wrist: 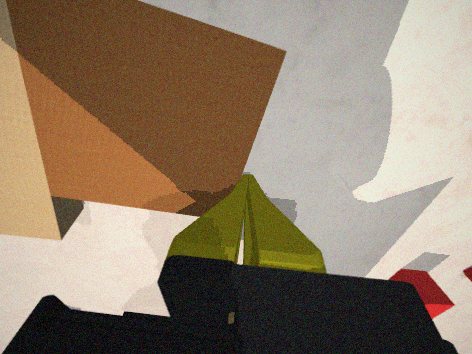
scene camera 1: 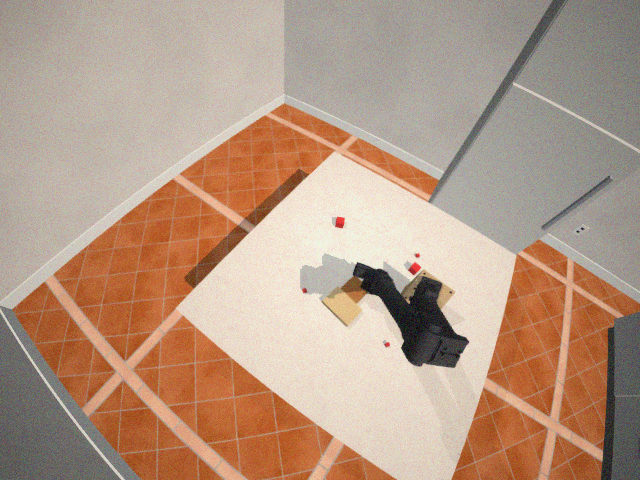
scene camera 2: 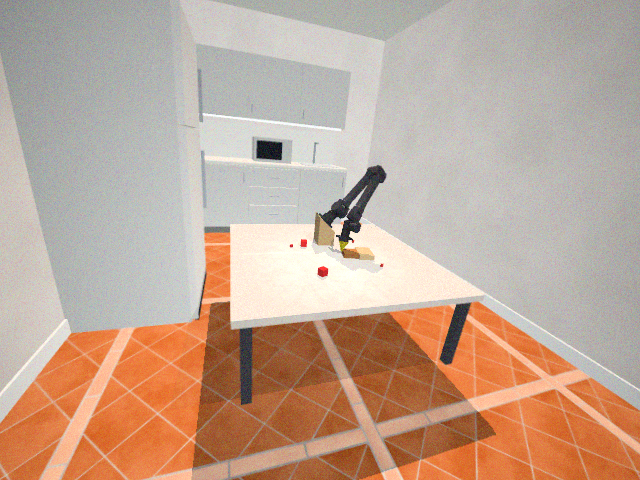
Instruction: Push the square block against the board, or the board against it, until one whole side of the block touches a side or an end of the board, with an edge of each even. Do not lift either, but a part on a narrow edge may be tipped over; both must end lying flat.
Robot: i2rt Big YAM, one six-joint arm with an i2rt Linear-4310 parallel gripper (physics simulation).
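Frame: origin at the arm's base, x ahead, y left, z up, level; millimetres.
Seen in the pictures: gripper, fingertip midpoint: [wrist: 247, 182] [scene camera 1: 366, 285] [scene camera 2: 341, 251]; arm's base at its link origin: [scene camera 1: 427, 292] [scene camera 2: 324, 221].
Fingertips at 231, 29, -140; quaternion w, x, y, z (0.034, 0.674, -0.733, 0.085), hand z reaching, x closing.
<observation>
Pixels of each thing's top centre, then the offset from my fingertips to it, as dx, dy, dz. Level surfaces: height alone.
- brown square block at its top centre: [wrist: 150, 134] [scene camera 1: 355, 288] [scene camera 2: 350, 251] +41, +48, +11
- light tan board at its top centre: [scene camera 1: 342, 305] [scene camera 2: 364, 251] +60, +145, +11
- larger red cube at its top centre: [scene camera 1: 340, 220] [scene camera 2: 323, 268] +260, -252, +21
- white table at its surface level: dz -18
The brown square block [scene camera 1: 354, 288] [scene camera 2: 351, 253] [wrist: 165, 95] lies flat on the table, partly in shadow. The light tan board [scene camera 1: 342, 306] [scene camera 2: 364, 253] [wrist: 20, 165] lies flat beside it, at the left edge of the wrist view. Block and board appear to meet along the board's near side; whether the contact is flush is unclear, and their lower edges look uneven in the wrist view. My gripper [scene camera 2: 342, 250] [wrist: 247, 182] is shut and empty, its yellow-green tips low at the block's corner, on the side away from the board. The arm hides the tips in scene camera 1.
A larger red cube [scene camera 1: 339, 222] [scene camera 2: 323, 271] and another red cube [scene camera 1: 414, 268] [scene camera 2: 303, 242] [wrist: 422, 290] stand on the white table [scene camera 1: 289, 351] [scene camera 2: 268, 289]. Small red cubes [scene camera 1: 304, 290] [scene camera 1: 386, 344] [scene camera 1: 417, 255] are scattered around. A tan mounting plate [scene camera 1: 445, 293] [scene camera 2: 324, 232] is at the arm's base.
</observation>
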